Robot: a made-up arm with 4 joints.
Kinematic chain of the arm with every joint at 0, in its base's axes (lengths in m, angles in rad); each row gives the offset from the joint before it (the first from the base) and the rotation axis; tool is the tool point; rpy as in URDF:
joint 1: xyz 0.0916 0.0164 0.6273 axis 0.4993 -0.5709 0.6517
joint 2: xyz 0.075 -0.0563 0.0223 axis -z
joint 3: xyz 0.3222 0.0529 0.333 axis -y
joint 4: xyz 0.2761 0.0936 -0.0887 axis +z
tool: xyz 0.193 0.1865 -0.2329 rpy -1.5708 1.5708 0
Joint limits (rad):
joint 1: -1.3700..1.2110
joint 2: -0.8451..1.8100
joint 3: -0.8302..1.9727
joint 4: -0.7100..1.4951
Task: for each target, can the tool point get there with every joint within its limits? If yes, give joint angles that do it. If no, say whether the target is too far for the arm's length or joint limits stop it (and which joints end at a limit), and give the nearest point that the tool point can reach.
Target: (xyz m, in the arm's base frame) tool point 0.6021 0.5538 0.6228
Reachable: yes | joints 0.2856 -0.4056 -0.4481 -0.4198
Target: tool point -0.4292 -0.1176 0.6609
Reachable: no: joint limits stop it (at a limit: joint 1, joint 2, joint 3, joint 4) | nearest point -0.2062 0.1024 0.6682 | short by 0.313 m
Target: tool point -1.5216 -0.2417 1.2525
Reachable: no: too far | nearest point -0.5790 -0.1653 1.3375 | short by 0.950 m
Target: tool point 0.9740 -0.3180 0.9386
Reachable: yes | joints -0.1997 0.7598 1.0050 0.9499
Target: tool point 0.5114 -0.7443 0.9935
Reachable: yes | joints -1.1321 1.1713 1.1472 1.2931
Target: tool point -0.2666 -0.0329 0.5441
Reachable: no: joint limits stop it (at a limit: joint 1, joint 2, joint 3, joint 4) | nearest point -0.2062 0.1024 0.6682 | short by 0.193 m
